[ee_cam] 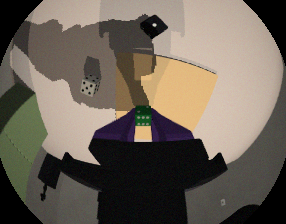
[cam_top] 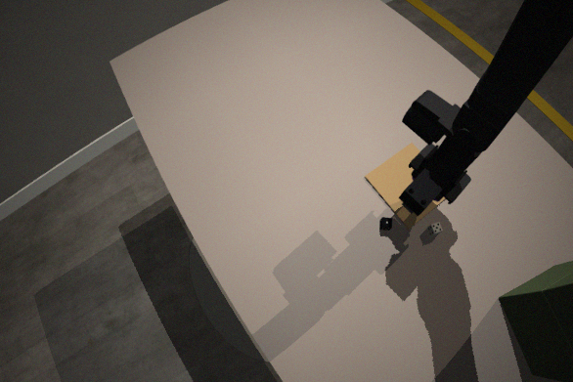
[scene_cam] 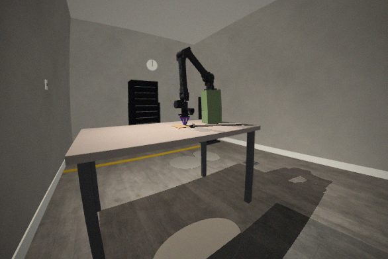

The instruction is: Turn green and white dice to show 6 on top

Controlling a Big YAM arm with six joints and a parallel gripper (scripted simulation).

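My hand is right at the green die. Also, from my hand: black die: 11 cm to the left, 1 cm below; then tan mat: 3 cm ahead, 2 cm below; then white die: 7 cm behind, 4 cm to the left, 1 cm below.
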